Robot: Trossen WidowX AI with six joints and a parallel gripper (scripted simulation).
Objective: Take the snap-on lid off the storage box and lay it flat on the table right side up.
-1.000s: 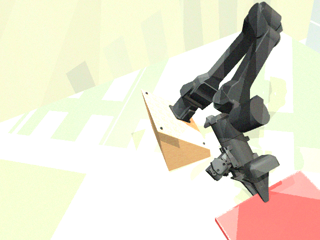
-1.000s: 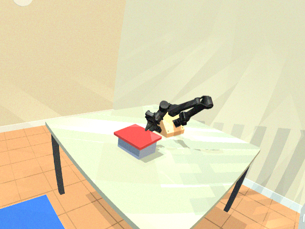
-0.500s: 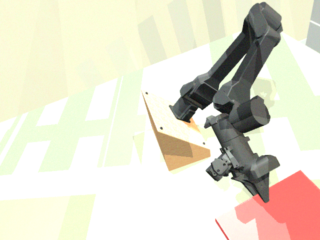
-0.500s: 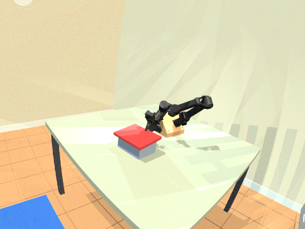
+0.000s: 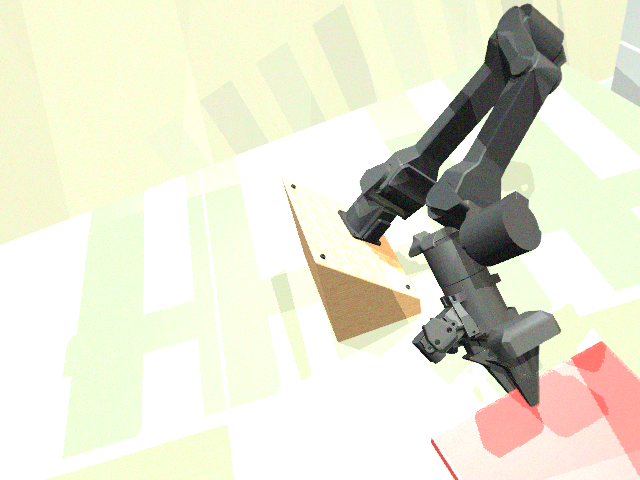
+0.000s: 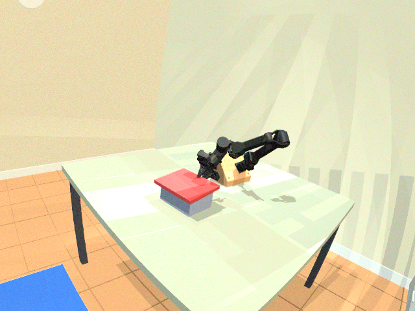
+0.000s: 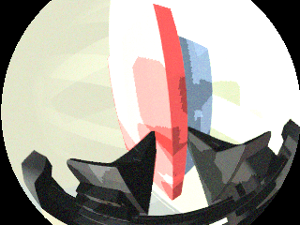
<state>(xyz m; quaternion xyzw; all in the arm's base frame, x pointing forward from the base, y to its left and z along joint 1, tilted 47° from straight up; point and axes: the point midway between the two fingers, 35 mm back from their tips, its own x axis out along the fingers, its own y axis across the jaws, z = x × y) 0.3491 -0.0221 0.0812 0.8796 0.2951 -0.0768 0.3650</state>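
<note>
Right now the red lid is 8 cm ahead of my gripper tip and 1 cm to the left of it. The rest, counted from my gripper tip: storage box 7 cm ahead, 1 cm to the left, 5 cm below.
</note>
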